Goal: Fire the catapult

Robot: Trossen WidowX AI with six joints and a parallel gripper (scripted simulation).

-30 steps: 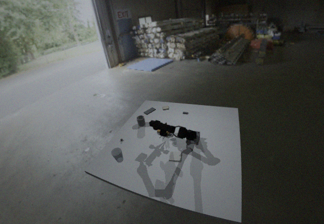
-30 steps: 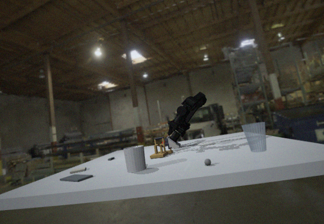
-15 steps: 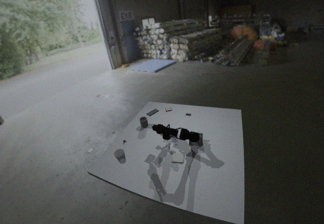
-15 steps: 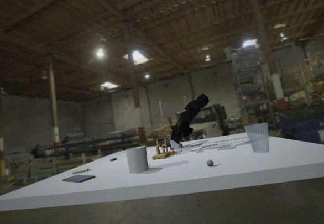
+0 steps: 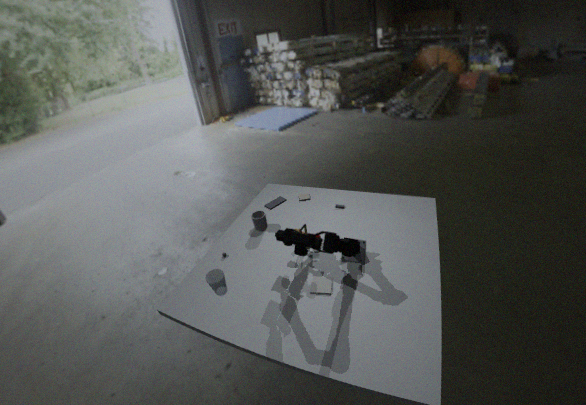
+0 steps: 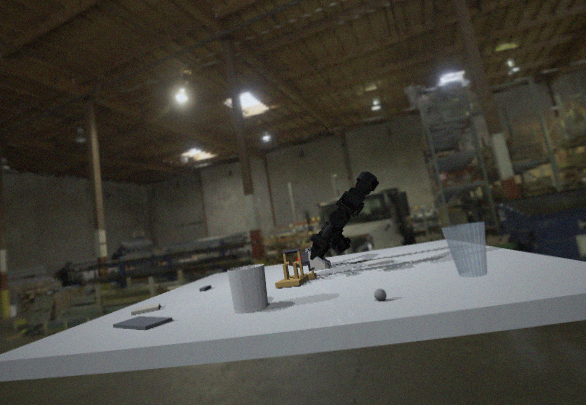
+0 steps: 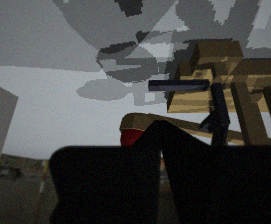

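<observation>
The red ball lies 40 mm to the right of my gripper tip and 30 mm behind it. Round my gripper tip: small wooden catapult 40 mm to the right, 40 mm ahead, 10 mm below; then pale flat tile 240 mm to the left, 110 mm behind, 60 mm below; then grey-white cylindrical mug 380 mm ahead, 150 mm to the right, 30 mm below.
</observation>
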